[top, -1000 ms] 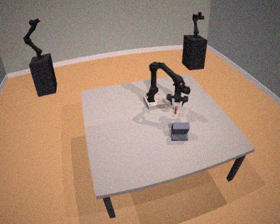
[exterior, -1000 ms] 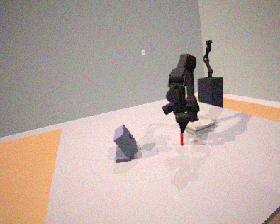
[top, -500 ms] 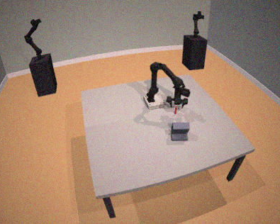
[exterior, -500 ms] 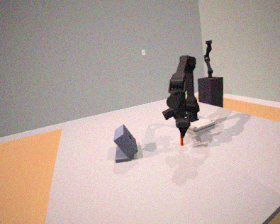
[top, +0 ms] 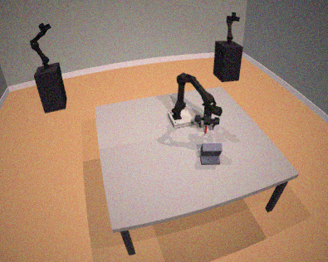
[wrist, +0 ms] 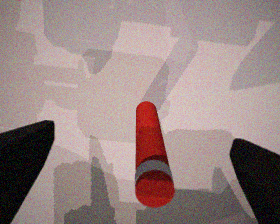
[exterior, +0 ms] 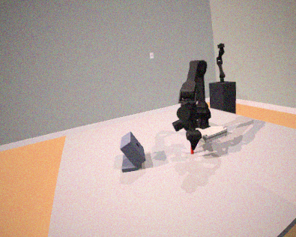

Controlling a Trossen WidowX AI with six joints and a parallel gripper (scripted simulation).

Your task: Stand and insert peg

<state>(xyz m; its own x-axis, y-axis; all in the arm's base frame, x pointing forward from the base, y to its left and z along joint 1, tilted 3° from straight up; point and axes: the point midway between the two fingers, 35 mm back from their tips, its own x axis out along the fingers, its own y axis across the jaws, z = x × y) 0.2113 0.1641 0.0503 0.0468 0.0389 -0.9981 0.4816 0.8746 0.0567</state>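
Now: the red peg 10 mm above my gripper tip. From my gripper tip the other things lie so: grey sloped panel 260 mm ahead, 80 mm to the right, 40 mm above.
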